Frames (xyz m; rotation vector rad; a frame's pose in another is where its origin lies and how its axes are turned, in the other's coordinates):
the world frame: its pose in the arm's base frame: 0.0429 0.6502 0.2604 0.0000 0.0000 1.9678
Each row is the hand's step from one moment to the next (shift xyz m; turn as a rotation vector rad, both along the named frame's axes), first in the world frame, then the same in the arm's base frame.
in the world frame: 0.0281 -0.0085 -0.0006 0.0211 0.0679 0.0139
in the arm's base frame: -0.0030 0.0292 -0.0006 -0.0708 -0.0068 0.0139
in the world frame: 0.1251 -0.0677 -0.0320 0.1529 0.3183 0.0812
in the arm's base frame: 0.0141 0.1415 -0.0320 -0.3527 0.0179 0.0812
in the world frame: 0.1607 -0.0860 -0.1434 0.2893 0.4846 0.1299
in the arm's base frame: 0.0172 0.1815 -0.1434 -0.5588 0.0794 0.1299
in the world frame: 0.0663 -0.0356 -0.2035 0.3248 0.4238 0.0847
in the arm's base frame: 0.0072 0.0749 -0.2035 -0.5164 0.1357 0.0847
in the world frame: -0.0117 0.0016 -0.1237 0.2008 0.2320 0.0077
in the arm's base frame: 0.0030 -0.0114 -0.1237 -0.2916 0.0955 0.0077
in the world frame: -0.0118 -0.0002 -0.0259 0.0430 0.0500 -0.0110
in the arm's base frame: 0.0047 -0.0108 -0.0259 -0.0627 0.0203 -0.0110
